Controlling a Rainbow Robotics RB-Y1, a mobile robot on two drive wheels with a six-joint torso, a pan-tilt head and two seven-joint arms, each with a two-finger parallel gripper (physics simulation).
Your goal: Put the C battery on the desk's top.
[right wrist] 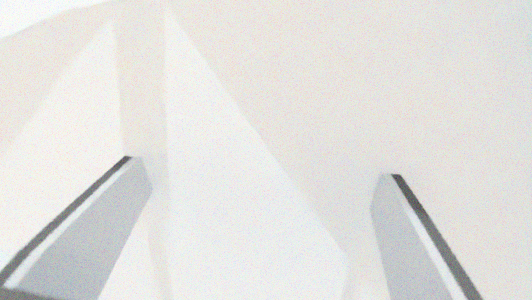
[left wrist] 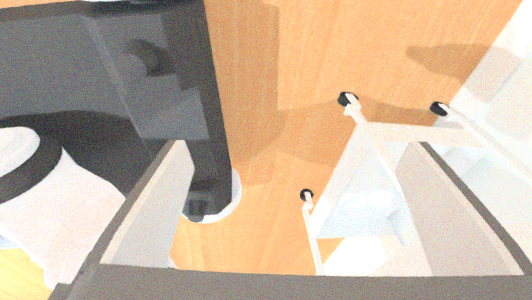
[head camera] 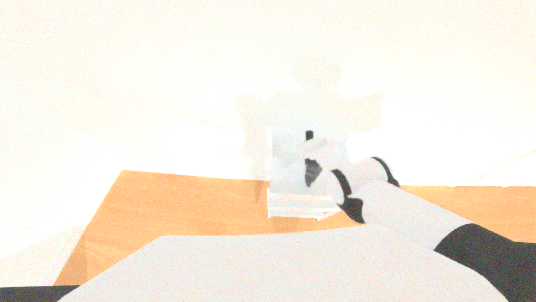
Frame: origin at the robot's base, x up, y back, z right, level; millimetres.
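Where they show: left gripper, fingertip midpoint: [left wrist: 293, 155]; right gripper, fingertip midpoint: [right wrist: 257, 182] [head camera: 313, 178].
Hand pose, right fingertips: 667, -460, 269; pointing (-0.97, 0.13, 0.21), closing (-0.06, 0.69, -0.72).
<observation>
After its pixels a point has its place, as x, y, z.
The C battery does not show in any view. In the head view a pale white and light-blue piece of furniture, which looks like the desk [head camera: 287, 172] @(664, -515, 135) [left wrist: 415, 132], stands ahead of me; the left wrist view shows its white frame with small black casters. My right gripper [right wrist: 257, 182] @(667, -460, 269) is open and empty, with plain pale surfaces and shadows beyond its fingers. In the head view its hand is over the furniture, and bright light hides detail there. My left gripper [left wrist: 293, 155] @(455, -160, -212) is open and empty, hanging high above the floor between my base and the furniture's frame.
A wooden floor [head camera: 175, 205] @(2, -566, -890) [left wrist: 320, 45] @(2, -315, -106) lies around the furniture. My dark mobile base [left wrist: 45, 65] @(170, 168, -161) is at the left of the left wrist view. My right arm [head camera: 415, 212] @(1182, -192, 198) reaches in from the right. Behind the furniture is an overexposed white area with a faint shadow of me.
</observation>
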